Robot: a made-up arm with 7 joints. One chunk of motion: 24 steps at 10 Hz.
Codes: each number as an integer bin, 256 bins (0 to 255) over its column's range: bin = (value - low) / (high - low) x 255, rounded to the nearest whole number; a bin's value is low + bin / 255 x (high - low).
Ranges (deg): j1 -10.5..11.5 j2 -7.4..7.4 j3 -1.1..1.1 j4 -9.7..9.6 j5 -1.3..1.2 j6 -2.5..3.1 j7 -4..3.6
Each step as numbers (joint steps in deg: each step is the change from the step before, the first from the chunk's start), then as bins.
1 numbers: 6.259 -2.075 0.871 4.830 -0.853 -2.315 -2.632
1 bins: 194 92 228 192 46 8 46
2 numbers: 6.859 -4.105 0.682 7.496 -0.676 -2.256 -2.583
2 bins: 201 57 207 227 64 11 48
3 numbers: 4.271 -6.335 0.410 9.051 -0.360 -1.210 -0.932
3 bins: 171 18 175 248 96 59 103
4 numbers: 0.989 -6.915 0.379 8.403 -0.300 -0.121 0.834
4 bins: 133 8 171 239 102 108 162
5 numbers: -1.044 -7.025 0.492 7.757 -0.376 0.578 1.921
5 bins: 110 6 185 231 94 140 199
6 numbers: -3.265 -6.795 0.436 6.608 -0.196 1.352 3.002
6 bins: 84 10 178 215 113 175 235
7 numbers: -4.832 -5.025 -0.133 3.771 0.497 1.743 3.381
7 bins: 66 41 112 178 183 193 248
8 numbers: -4.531 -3.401 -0.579 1.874 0.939 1.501 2.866
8 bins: 69 69 60 153 228 182 230
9 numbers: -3.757 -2.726 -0.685 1.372 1.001 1.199 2.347
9 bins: 78 81 48 146 235 168 213
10 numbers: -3.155 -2.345 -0.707 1.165 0.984 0.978 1.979
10 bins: 85 87 46 144 233 158 201
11 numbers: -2.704 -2.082 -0.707 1.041 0.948 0.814 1.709
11 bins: 90 92 46 142 229 151 192
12 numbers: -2.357 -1.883 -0.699 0.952 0.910 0.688 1.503
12 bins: 94 95 46 141 225 145 185
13 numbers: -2.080 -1.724 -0.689 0.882 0.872 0.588 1.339
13 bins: 98 98 48 140 222 141 179
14 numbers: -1.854 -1.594 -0.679 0.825 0.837 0.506 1.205
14 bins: 100 100 49 139 218 137 175
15 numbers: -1.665 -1.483 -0.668 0.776 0.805 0.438 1.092
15 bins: 102 102 50 138 215 134 171
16 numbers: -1.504 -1.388 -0.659 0.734 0.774 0.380 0.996
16 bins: 104 104 51 138 212 131 168
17 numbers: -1.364 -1.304 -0.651 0.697 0.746 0.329 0.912
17 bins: 106 105 52 137 209 129 165
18 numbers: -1.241 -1.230 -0.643 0.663 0.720 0.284 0.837
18 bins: 107 106 53 137 206 127 162
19 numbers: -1.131 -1.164 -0.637 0.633 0.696 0.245 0.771
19 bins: 109 107 54 137 204 125 160
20 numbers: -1.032 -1.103 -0.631 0.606 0.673 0.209 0.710
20 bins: 110 108 54 136 201 123 158
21 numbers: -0.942 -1.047 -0.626 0.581 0.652 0.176 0.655
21 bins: 111 109 55 136 199 122 156
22 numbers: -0.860 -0.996 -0.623 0.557 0.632 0.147 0.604
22 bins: 112 110 55 136 197 121 154
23 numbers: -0.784 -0.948 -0.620 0.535 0.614 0.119 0.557
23 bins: 113 111 56 135 195 119 153
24 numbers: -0.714 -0.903 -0.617 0.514 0.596 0.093 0.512
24 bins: 113 112 56 135 193 118 151
